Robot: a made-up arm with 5 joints.
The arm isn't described. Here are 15 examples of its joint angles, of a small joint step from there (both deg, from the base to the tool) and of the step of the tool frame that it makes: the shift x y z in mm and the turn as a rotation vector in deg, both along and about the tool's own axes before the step.
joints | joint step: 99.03 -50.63 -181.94 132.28 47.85 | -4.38 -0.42 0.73 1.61 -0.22
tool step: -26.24 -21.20 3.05 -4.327 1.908 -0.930
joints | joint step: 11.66 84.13 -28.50 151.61 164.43 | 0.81 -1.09 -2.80 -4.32 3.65
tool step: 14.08 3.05 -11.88 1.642 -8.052 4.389
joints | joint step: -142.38 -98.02 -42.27 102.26 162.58 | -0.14 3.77 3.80 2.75 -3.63
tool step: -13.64 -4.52 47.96 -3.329 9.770 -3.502
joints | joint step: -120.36 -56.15 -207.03 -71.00 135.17 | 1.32 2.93 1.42 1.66 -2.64
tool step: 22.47 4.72 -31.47 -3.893 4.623 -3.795
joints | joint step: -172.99 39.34 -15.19 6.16 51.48 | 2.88 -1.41 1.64 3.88 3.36
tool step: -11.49 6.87 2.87 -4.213 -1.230 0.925
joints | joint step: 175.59 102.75 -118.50 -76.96 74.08 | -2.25 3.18 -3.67 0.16 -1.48
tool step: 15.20 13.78 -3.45 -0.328 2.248 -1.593
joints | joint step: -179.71 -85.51 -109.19 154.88 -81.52 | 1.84 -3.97 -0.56 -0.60 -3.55
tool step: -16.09 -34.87 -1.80 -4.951 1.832 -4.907
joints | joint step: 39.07 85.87 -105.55 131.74 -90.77 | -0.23 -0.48 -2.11 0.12 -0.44
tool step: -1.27 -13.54 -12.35 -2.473 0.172 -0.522
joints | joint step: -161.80 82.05 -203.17 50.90 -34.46 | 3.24 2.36 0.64 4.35 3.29
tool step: -4.32 -45.69 27.17 6.482 -4.564 1.994
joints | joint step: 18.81 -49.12 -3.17 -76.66 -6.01 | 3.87 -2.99 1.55 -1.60 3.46
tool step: 10.30 -14.92 -6.45 2.710 3.251 5.971
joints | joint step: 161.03 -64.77 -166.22 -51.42 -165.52 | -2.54 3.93 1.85 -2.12 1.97
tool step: 49.95 13.60 -35.61 -1.431 4.193 2.435
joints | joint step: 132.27 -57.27 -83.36 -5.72 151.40 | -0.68 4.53 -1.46 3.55 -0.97
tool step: 30.48 15.91 25.82 -2.861 5.984 -1.513
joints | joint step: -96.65 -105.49 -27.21 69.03 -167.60 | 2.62 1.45 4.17 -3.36 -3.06
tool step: 6.94 4.59 37.87 -1.858 2.658 -4.267
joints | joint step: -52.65 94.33 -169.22 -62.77 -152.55 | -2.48 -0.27 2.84 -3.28 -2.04
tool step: -4.13 -28.24 -14.24 1.170 -1.374 -3.883
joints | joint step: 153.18 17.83 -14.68 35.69 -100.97 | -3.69 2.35 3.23 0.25 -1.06
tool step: -3.28 -27.67 32.28 5.221 3.571 1.695
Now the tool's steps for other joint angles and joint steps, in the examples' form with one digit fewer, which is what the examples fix.
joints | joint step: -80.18 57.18 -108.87 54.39 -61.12 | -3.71 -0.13 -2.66 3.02 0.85
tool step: -33.3 24.5 -18.3 0.29 0.05 4.56
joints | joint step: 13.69 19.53 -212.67 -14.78 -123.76 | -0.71 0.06 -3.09 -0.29 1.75
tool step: -12.4 22.3 -3.6 -2.98 -1.51 1.13
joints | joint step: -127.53 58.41 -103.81 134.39 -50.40 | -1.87 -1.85 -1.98 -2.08 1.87
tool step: -26.5 -6.8 -17.6 -3.28 5.26 2.00
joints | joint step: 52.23 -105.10 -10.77 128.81 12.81 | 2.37 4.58 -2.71 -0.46 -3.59
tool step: 2.1 -6.2 -7.6 -0.82 -1.28 -5.89
